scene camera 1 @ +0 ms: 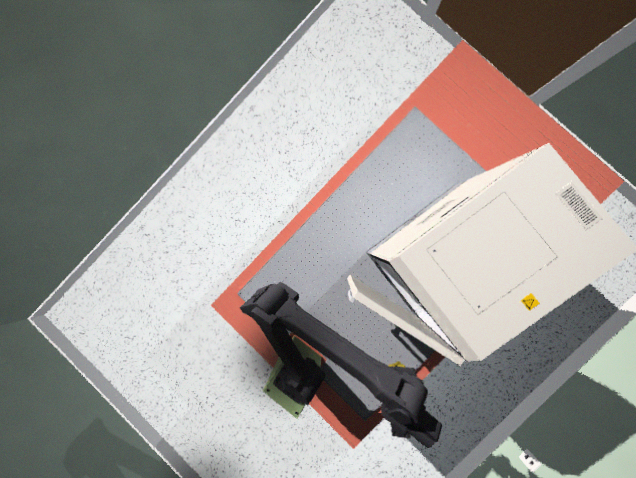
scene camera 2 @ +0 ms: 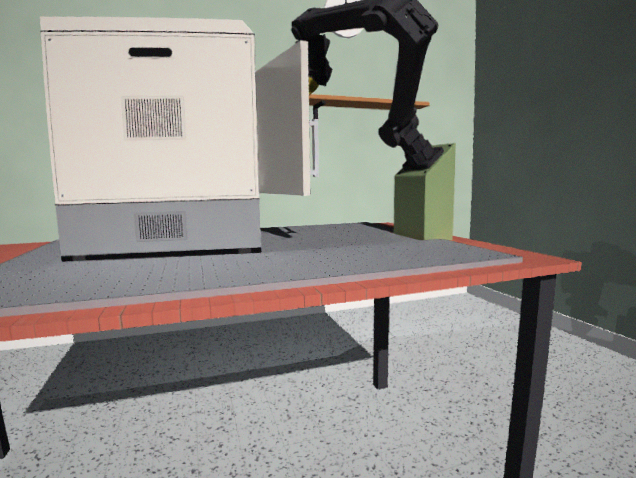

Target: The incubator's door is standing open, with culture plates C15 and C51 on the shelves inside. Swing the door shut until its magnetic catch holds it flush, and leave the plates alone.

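Where they show: gripper, fingertip midpoint: (scene camera 1: 399, 363); arm's base, link origin: (scene camera 1: 291, 382) (scene camera 2: 423, 160).
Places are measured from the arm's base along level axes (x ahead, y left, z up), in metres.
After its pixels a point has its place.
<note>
The cream incubator (scene camera 1: 493, 262) @(x 0.695, y -0.162, z 0.316 m) (scene camera 2: 154, 118) @(x 0.775, y -0.029, z 0.091 m) stands on the grey perforated mat. Its door (scene camera 1: 403, 318) @(x 0.450, y -0.100, z 0.236 m) (scene camera 2: 282, 123) @(x 0.447, y -0.062, z 0.098 m) is partly open. The hinge edge is at the lower right in scene camera 1, and the free edge stands off the front with a narrow, wedge-shaped gap. A grey handle (scene camera 1: 351, 295) @(x 0.393, y 0.022, z 0.053 m) (scene camera 2: 315, 149) @(x 0.390, y 0.024, z 0.022 m) is near the free edge. My gripper (scene camera 1: 408, 341) (scene camera 2: 317, 107) is shut and empty, on the door's outer side, between the door and the arm's base; whether it touches the door is unclear. The arm and door hide much of it. Plates C15 and C51 are hidden.
The black arm (scene camera 1: 339, 344) @(x 0.329, y 0.032, z 0.387 m) (scene camera 2: 408, 77) @(x 0.206, y 0.170, z 0.190 m) rises from a green pedestal (scene camera 1: 282, 393) @(x -0.036, y 0.010, z 0.031 m) (scene camera 2: 424, 205) @(x 0.056, y 0.069, z -0.135 m) and arches over the mat (scene camera 1: 329, 246) @(x 0.476, y 0.182, z -0.233 m) (scene camera 2: 385, 262) @(x 0.354, y 0.282, z -0.234 m). The red table (scene camera 1: 462, 92) @(x 1.362, y 0.110, z -0.246 m) (scene camera 2: 557, 262) @(x -0.014, y 0.438, z -0.247 m) lies under the mat. An orange shelf (scene camera 2: 370, 102) is on the wall behind.
</note>
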